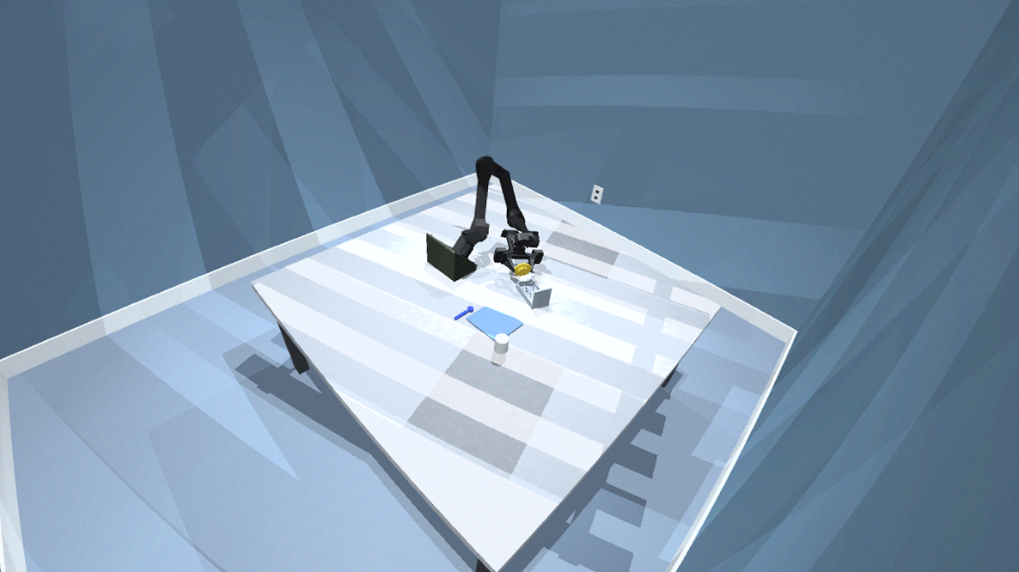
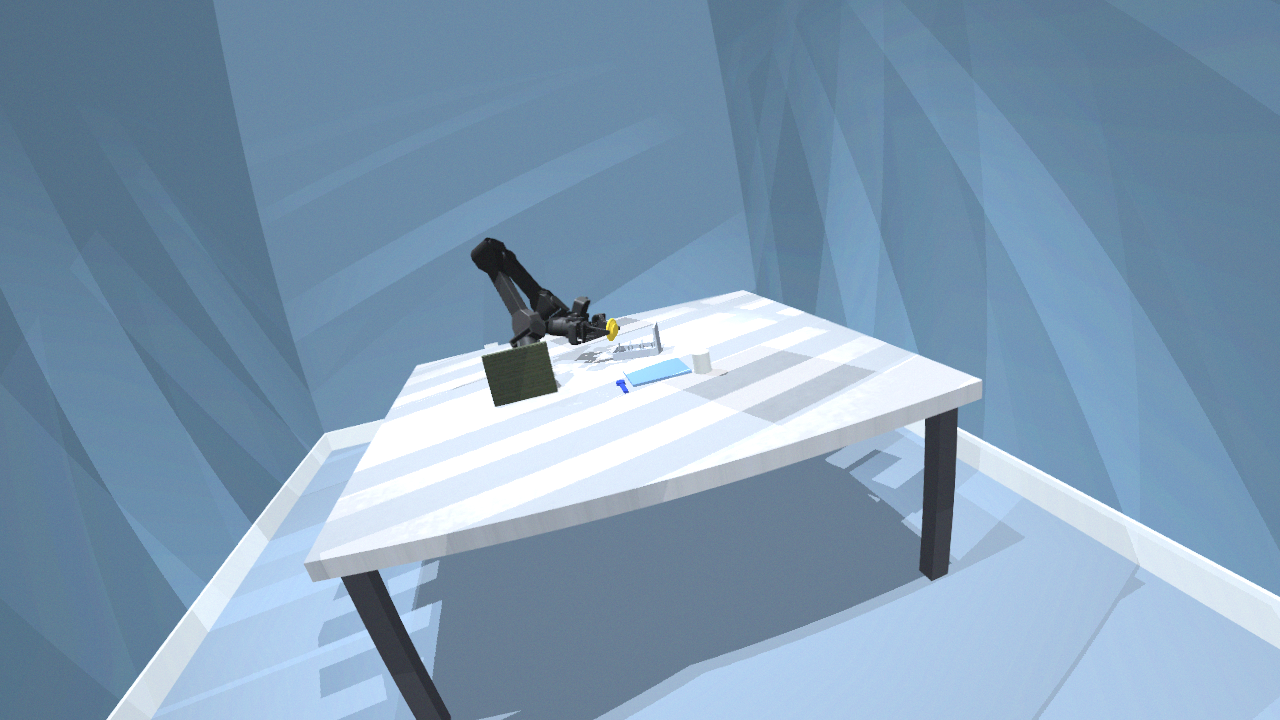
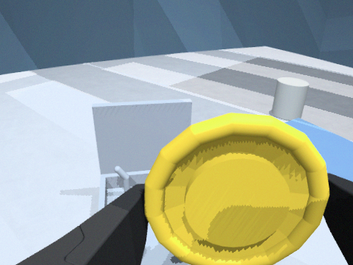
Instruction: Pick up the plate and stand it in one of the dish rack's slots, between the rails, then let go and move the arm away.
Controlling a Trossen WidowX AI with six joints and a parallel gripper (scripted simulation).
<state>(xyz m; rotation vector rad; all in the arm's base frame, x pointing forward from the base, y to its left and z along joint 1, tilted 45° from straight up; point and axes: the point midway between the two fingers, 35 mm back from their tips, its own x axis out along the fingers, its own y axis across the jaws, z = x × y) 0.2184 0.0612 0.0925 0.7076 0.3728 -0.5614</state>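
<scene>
The grey dish rack lies 6 cm below my gripper tip and 5 cm ahead of it. The rest, counted from my gripper tip: light blue mat (20 cm to the right, 8 cm below, 5 cm ahead); yellow plate (1 cm behind); blue spoon (24 cm to the right, 8 cm below, 5 cm behind).
</scene>
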